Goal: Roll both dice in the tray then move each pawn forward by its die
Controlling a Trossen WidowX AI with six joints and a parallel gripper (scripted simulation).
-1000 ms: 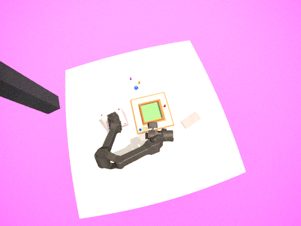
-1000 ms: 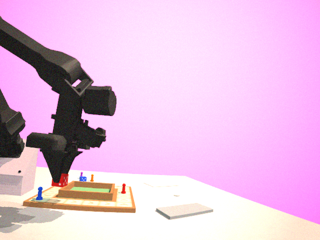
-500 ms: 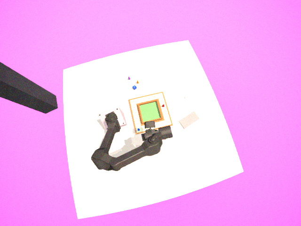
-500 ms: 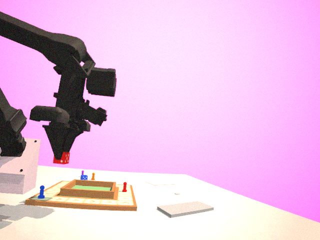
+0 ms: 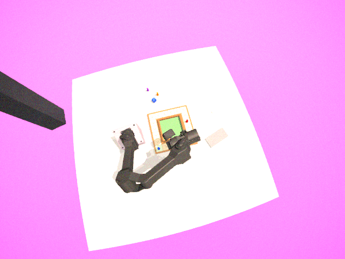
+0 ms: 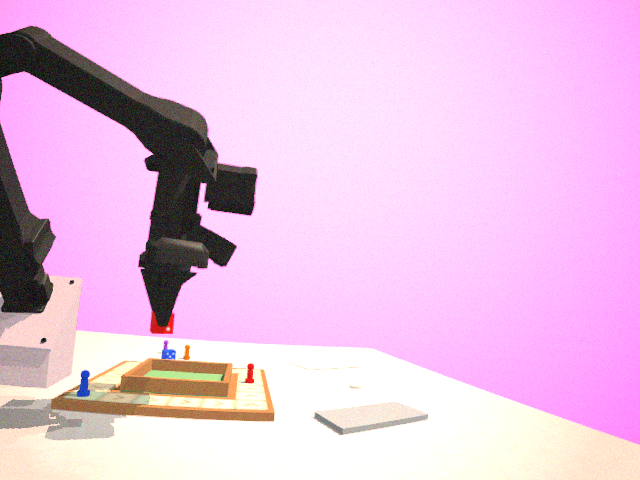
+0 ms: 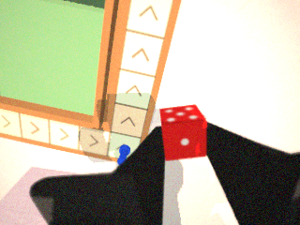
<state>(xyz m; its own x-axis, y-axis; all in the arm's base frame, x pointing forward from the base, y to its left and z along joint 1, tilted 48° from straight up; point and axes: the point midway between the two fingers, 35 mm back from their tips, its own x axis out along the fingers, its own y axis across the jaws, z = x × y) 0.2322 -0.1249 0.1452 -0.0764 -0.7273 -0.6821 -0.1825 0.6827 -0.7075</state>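
My gripper tip is now 4 cm short of the orange pawn, 43 cm to the right of it and 10 cm above it. From my gripper tip the other things lie so: blue pawn (10 cm behind, 6 cm to the left, 9 cm below); then red pawn (15 cm ahead, 15 cm to the left, 9 cm below); then green floor (4 cm ahead, 15 cm to the left, 11 cm below).
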